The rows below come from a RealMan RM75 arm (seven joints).
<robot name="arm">
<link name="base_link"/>
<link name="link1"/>
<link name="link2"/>
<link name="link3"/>
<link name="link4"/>
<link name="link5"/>
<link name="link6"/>
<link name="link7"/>
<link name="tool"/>
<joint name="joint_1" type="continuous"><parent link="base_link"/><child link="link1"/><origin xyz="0 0 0.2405"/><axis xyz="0 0 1"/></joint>
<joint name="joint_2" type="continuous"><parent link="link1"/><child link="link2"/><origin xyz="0 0 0" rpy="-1.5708 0 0"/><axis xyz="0 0 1"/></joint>
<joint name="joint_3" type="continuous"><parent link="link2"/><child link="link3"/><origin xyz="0 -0.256 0" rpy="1.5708 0 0"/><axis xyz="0 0 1"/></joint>
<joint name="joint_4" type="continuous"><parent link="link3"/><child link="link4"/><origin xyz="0 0 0" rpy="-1.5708 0 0"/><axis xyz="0 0 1"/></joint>
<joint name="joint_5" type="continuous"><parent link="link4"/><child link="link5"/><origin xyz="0 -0.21 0" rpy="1.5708 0 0"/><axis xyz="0 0 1"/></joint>
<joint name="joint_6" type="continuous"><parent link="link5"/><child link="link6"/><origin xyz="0 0 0" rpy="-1.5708 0 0"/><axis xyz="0 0 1"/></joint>
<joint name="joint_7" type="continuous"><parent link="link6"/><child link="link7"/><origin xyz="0 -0.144 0" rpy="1.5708 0 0"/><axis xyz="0 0 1"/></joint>
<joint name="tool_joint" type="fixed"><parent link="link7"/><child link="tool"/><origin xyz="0 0 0"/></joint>
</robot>
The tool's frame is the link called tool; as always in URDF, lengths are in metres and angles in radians. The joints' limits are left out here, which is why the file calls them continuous.
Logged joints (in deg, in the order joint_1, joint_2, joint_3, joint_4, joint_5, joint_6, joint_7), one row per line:
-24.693 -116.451 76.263 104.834 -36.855 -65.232 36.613
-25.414 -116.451 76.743 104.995 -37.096 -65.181 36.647
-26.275 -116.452 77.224 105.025 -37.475 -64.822 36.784
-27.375 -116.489 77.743 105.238 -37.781 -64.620 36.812
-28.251 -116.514 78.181 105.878 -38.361 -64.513 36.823
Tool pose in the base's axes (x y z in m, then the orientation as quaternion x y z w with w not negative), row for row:
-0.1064 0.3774 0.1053 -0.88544 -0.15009 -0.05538 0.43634
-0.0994 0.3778 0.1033 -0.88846 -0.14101 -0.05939 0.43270
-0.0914 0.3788 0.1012 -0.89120 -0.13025 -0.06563 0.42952
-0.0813 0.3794 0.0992 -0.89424 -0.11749 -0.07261 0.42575
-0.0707 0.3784 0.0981 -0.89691 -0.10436 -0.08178 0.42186
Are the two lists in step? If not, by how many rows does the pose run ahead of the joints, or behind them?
They are in step.
